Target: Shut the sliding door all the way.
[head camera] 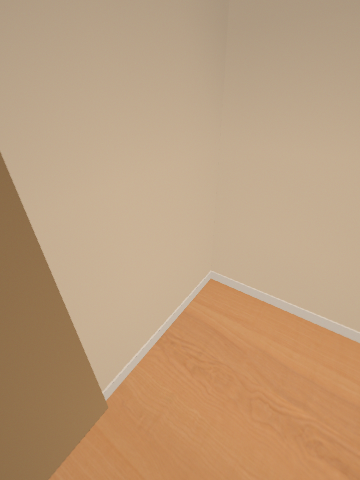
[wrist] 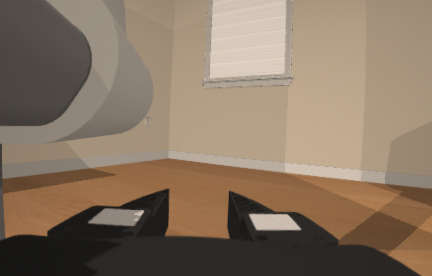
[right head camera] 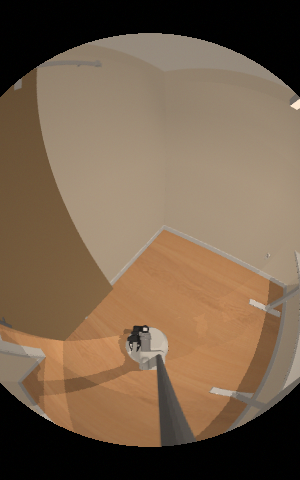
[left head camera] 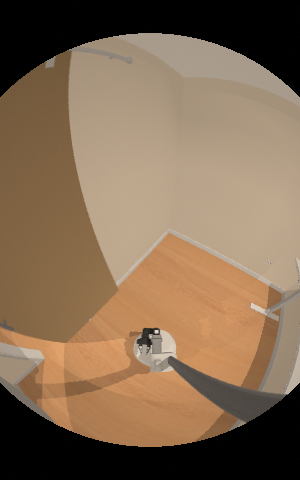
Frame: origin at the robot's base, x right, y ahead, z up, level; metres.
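Where they show: gripper, between the fingertips: (wrist: 198, 208) (right head camera: 133, 351) (left head camera: 143, 354).
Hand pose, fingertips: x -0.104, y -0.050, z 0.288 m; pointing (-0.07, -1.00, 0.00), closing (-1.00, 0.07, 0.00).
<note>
Things, the pixels of their top centre, and the offset from my fingertips. "pt": a spot on its surface instead.
- small dark fitting, a spot on its surface: (left head camera: 6, 326) (right head camera: 4, 323) pt dx -0.826, dy -0.026, dz +0.648 m
- corner with a white baseboard, a spot on its surface: (head camera: 160, 332) pt dx -0.047, dy +1.208, dz -0.261 m
- white wall end, a spot on its surface: (left head camera: 22, 352) (right head camera: 23, 350) pt dx -1.289, dy -0.373, dz +0.049 m
The sliding door (head camera: 40, 370) (left head camera: 40, 210) (right head camera: 30, 210) is a large, flat brown panel along the left in the three head views. Its straight side edge and bottom corner show against the beige wall. A grey rail (left head camera: 102, 52) (right head camera: 70, 64) runs along the wall at its top. A small dark fitting (left head camera: 6, 326) (right head camera: 5, 323) shows low at the panel's far left. My gripper (wrist: 198, 208) (left head camera: 144, 351) (right head camera: 134, 347) is open, with empty space between its fingers. It is over the robot's base, apart from the door. The door does not show in the wrist view.
Beige walls (head camera: 130, 200) meet at a corner with a white baseboard (head camera: 160, 332). A window (wrist: 248, 40) is in the wall in the wrist view. A white wall end (left head camera: 22, 352) (right head camera: 22, 350) stands at the lower left. White floor-level bars (left head camera: 264, 311) (right head camera: 264, 307) lie at the right.
</note>
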